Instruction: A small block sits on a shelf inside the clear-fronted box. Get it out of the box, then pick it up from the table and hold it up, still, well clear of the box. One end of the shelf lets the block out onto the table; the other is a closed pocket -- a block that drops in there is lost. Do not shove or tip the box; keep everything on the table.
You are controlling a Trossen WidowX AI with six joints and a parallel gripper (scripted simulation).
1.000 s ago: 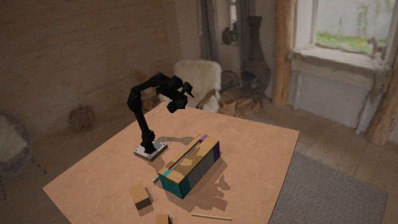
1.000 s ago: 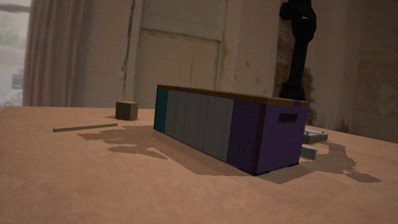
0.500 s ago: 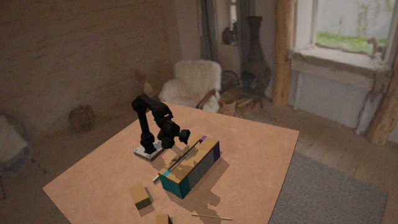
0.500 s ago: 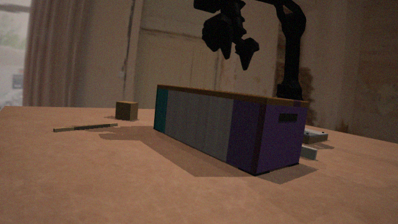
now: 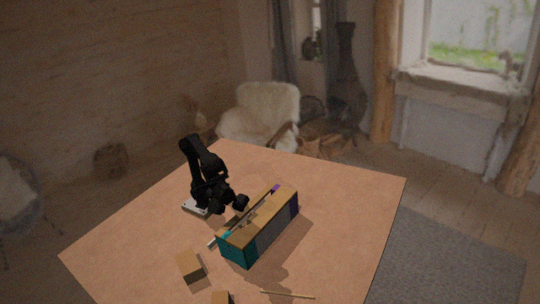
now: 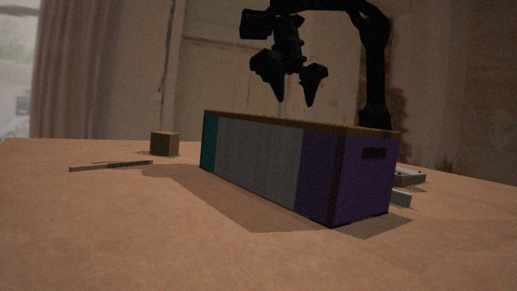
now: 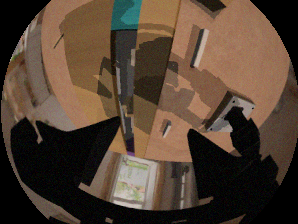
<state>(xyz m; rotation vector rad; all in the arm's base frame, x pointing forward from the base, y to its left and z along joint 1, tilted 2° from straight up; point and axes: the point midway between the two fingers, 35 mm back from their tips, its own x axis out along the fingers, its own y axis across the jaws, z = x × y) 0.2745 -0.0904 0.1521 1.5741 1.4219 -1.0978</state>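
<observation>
My gripper tip is 4 cm short of the long box, 5 cm to the right of it and 10 cm above it. From my gripper tip the other things lie so: thin stick 31 cm ahead, 19 cm to the right, 16 cm below.
</observation>
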